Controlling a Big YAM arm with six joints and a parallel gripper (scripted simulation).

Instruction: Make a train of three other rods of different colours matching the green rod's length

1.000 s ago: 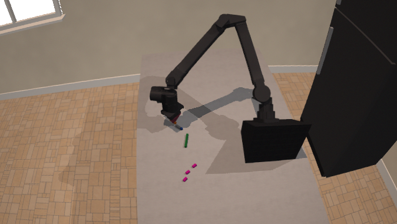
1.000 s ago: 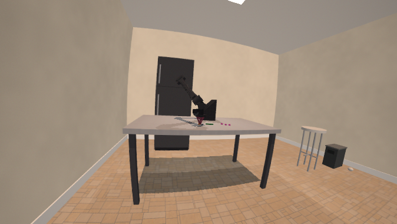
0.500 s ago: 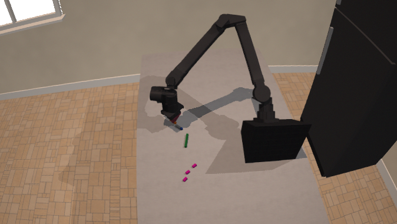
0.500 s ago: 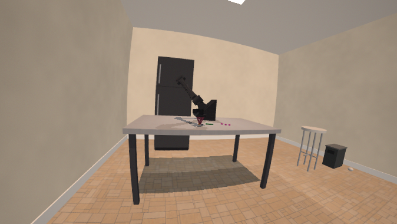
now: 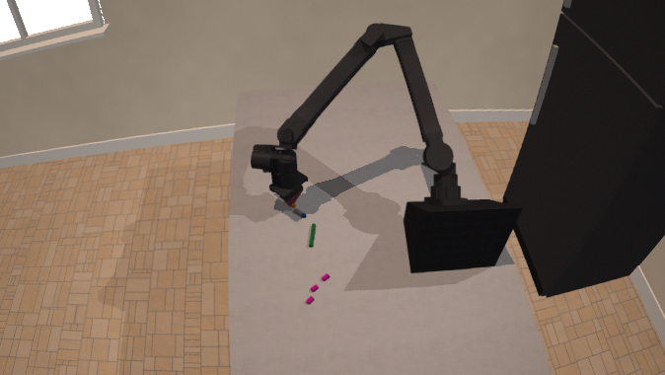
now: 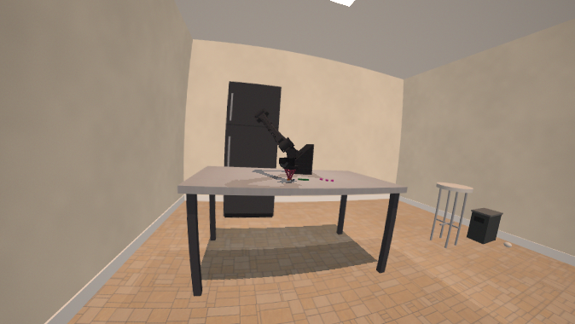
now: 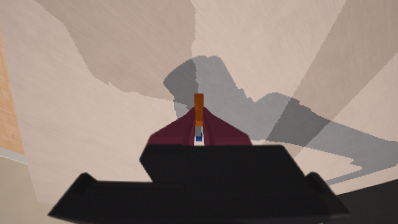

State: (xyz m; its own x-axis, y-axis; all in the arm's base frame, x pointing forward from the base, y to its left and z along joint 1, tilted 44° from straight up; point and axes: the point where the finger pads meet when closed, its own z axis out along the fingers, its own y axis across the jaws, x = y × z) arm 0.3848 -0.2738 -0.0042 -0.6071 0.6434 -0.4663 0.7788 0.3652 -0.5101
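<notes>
The grey rod lies 30 mm to the left of my hand, 20 mm below it and 20 mm behind it. Round my hand: blue rod (40 mm to the left, 30 mm behind, 20 mm below); then green rod (120 mm to the left, 50 mm behind, 20 mm below); then orange rod (right at my hand).
</notes>
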